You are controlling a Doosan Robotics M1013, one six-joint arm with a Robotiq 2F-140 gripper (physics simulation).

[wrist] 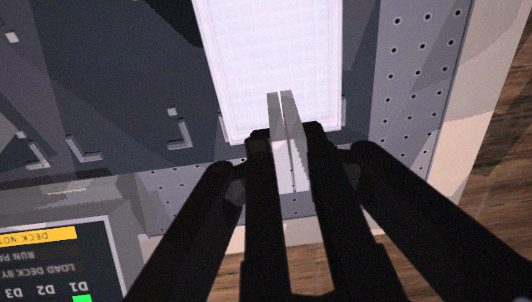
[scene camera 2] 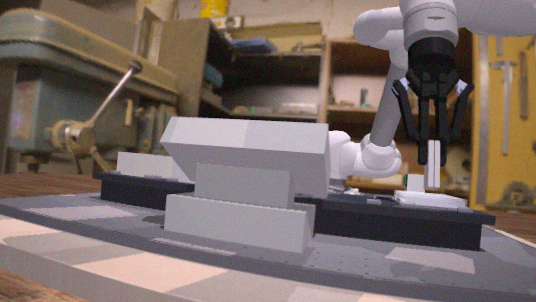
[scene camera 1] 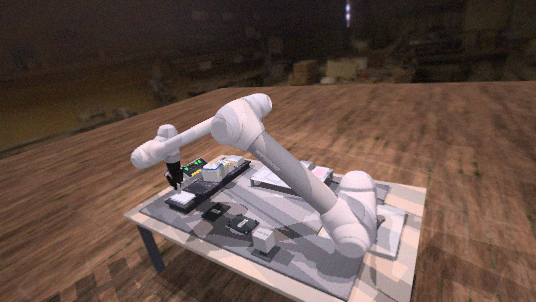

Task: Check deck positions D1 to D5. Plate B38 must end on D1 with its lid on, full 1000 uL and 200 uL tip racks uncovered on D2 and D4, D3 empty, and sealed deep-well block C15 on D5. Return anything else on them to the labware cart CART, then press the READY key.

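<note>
My gripper is shut and empty, its pale finger pads together just above the near end of a white plate. The plate lies flat at one end of the dark deck, with a pale rim around a faint grid; whether a lid is on it is unclear. Beyond a bare stretch of deck, scene camera 1 shows a blue-edged rack, a yellow-marked rack and a pale block. The plate's label and the READY key cannot be read.
The console stands beside the deck. Two dark pads and a grey box stand along the table's front. A low white stand with a pink-topped item is partly behind the arm.
</note>
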